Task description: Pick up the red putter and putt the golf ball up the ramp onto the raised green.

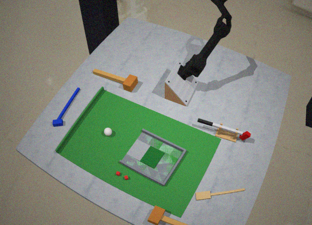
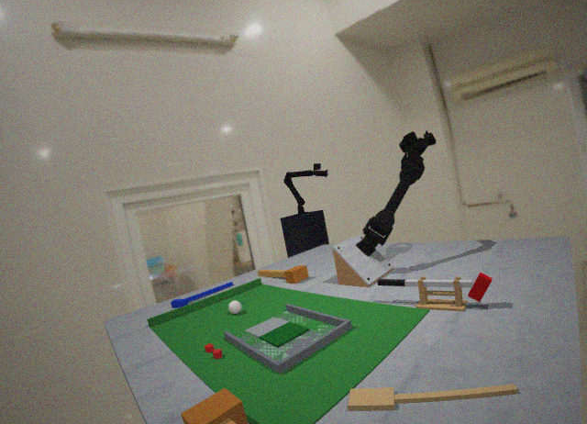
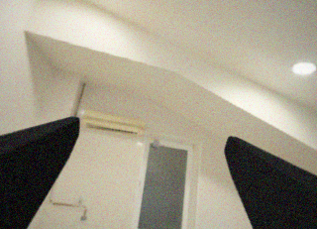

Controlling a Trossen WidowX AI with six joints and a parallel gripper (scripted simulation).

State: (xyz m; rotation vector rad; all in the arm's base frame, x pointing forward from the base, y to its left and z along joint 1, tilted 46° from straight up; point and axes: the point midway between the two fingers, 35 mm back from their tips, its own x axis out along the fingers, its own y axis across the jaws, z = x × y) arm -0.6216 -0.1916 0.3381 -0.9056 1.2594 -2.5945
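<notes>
Now: the red putter 860 mm ahead of my gripper tip, 200 mm to the left of it and 490 mm below it. Round my gripper tip: white golf ball: 1060 mm ahead, 360 mm to the right, 520 mm below; blue putter: 1010 mm ahead, 670 mm to the right, 530 mm below; wooden stand: 860 mm ahead, 220 mm to the left, 510 mm below.
</notes>
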